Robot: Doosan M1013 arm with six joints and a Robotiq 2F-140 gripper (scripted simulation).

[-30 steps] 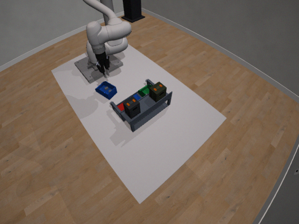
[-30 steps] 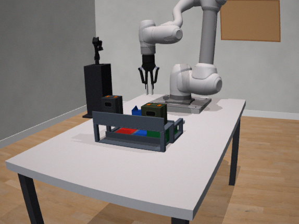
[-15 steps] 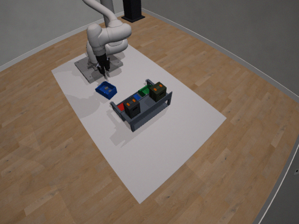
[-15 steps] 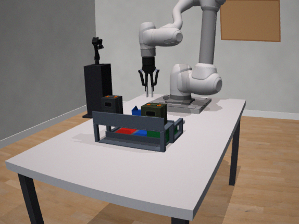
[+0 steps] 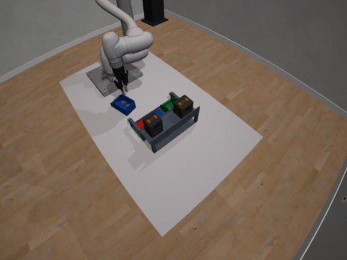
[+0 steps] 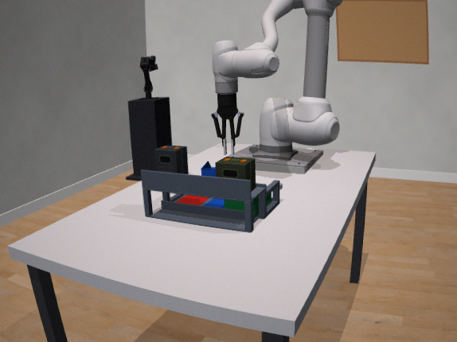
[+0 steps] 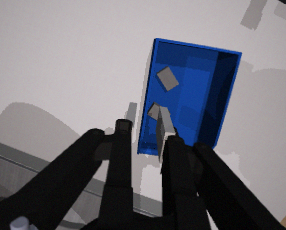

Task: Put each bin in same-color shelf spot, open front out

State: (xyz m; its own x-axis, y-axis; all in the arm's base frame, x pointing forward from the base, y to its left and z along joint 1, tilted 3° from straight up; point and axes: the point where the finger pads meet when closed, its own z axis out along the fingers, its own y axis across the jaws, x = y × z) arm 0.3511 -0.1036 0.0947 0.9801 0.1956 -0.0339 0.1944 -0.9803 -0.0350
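Right now the blue bin is 110 mm below my hand, 50 mm to the right of it and 10 mm ahead of it. Also, from my hand: green bin (310 mm ahead, 180 mm to the left, 100 mm below); then red mark (290 mm ahead, 140 mm below, 40 mm to the right); then blue mark (300 mm ahead, 140 mm below, 70 mm to the left).
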